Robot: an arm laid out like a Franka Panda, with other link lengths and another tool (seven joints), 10 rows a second.
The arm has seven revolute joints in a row. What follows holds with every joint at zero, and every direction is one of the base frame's. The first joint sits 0.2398 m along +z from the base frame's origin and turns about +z. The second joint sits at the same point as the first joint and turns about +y. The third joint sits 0.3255 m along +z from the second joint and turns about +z. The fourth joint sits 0.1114 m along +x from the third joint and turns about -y. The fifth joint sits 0.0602 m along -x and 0.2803 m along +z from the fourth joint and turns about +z. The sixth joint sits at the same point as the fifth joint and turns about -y. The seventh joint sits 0.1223 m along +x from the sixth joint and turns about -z. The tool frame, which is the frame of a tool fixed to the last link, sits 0.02 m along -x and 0.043 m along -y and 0.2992 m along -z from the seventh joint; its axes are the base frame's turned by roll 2.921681, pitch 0 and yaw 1.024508 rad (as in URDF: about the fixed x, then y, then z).
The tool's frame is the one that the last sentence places.
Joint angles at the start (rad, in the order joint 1, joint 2, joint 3, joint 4, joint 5, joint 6, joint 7):
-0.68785 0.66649 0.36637 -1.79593 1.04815 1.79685 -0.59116
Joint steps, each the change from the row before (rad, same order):
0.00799 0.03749 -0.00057 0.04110 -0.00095 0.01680 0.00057
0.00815 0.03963 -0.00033 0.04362 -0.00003 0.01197 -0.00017
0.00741 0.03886 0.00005 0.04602 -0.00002 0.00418 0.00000
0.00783 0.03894 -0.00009 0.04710 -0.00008 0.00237 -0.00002
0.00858 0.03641 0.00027 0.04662 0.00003 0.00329 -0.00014
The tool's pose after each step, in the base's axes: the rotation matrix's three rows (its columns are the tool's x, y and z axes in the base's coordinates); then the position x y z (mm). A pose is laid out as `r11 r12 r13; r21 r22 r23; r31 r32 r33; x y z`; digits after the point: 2 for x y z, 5 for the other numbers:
0.70984 0.63097 0.31304; 0.08998 -0.52202 0.84817; 0.69859 -0.57390 -0.42733; 577.71 32.60 46.10
0.70439 0.63068 0.32570; 0.08305 -0.52893 0.84459; 0.70494 -0.56787 -0.42496; 589.87 29.93 36.63
0.69721 0.63326 0.33599; 0.07568 -0.53108 0.84393; 0.71286 -0.56297 -0.41820; 601.37 28.20 29.09
0.68955 0.63644 0.34564; 0.06849 -0.53241 0.84371; 0.72099 -0.55811 -0.41071; 612.51 26.88 21.67
0.68062 0.64041 0.35586; 0.06276 -0.53490 0.84258; 0.72994 -0.55114 -0.40425; 623.71 25.84 15.00

